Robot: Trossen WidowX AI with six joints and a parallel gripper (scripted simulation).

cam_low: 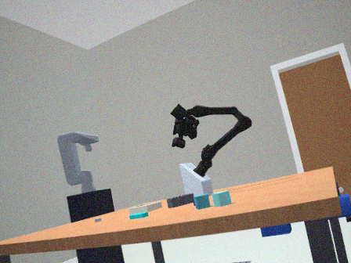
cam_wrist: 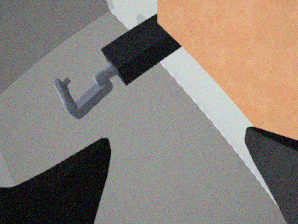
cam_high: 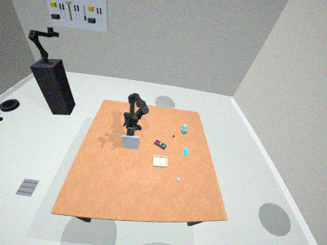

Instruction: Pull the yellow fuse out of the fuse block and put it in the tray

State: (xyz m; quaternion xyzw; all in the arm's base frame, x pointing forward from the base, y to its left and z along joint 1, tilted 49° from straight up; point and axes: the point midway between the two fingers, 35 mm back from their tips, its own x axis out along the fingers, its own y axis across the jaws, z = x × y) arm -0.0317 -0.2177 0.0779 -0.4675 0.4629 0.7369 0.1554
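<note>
Right now my gripper tip is 33 cm short of the yellow fuse, 31 cm above it and 9 cm to the right of it. The rest, counted from my gripper tip: purple fuse (31 cm below, 31 cm ahead, 10 cm to the left); red fuse (31 cm below, 29 cm ahead, 11 cm to the left); cream tray (33 cm below, 30 cm ahead, 10 cm to the right).
</note>
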